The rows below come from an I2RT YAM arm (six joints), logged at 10 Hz.
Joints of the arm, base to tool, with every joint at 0 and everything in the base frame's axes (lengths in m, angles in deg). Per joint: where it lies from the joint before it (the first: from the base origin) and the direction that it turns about. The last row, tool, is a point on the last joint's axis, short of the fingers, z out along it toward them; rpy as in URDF.
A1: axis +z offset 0 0 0.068
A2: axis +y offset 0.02 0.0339 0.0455
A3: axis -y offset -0.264 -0.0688 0
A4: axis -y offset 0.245 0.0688 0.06
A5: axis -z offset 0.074 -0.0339 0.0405
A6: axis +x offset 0.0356 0 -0.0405
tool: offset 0 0 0 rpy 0 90 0
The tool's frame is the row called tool.
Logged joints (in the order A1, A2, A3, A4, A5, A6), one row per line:
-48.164, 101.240, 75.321, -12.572, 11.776, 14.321
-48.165, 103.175, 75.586, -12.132, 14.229, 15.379
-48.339, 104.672, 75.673, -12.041, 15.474, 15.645
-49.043, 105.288, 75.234, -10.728, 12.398, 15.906
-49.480, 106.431, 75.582, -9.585, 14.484, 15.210
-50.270, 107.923, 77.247, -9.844, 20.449, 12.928
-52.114, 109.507, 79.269, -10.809, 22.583, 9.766
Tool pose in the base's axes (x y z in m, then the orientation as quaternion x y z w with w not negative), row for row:
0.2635, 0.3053, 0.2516, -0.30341, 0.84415, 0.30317, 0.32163
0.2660, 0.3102, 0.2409, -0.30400, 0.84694, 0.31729, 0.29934
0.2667, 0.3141, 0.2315, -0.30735, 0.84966, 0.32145, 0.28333
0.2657, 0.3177, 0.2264, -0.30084, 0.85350, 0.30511, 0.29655
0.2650, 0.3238, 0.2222, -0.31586, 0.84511, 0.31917, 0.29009
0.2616, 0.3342, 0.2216, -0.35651, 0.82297, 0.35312, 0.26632
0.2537, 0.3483, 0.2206, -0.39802, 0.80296, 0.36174, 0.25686
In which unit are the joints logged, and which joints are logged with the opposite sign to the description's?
The joints are logged in degrees. Opposite sign: A1, A5.
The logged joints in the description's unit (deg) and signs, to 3 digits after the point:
48.164, 101.240, 75.321, -12.572, -11.776, 14.321
48.165, 103.175, 75.586, -12.132, -14.229, 15.379
48.339, 104.672, 75.673, -12.041, -15.474, 15.645
49.043, 105.288, 75.234, -10.728, -12.398, 15.906
49.480, 106.431, 75.582, -9.585, -14.484, 15.210
50.270, 107.923, 77.247, -9.844, -20.449, 12.928
52.114, 109.507, 79.269, -10.809, -22.583, 9.766

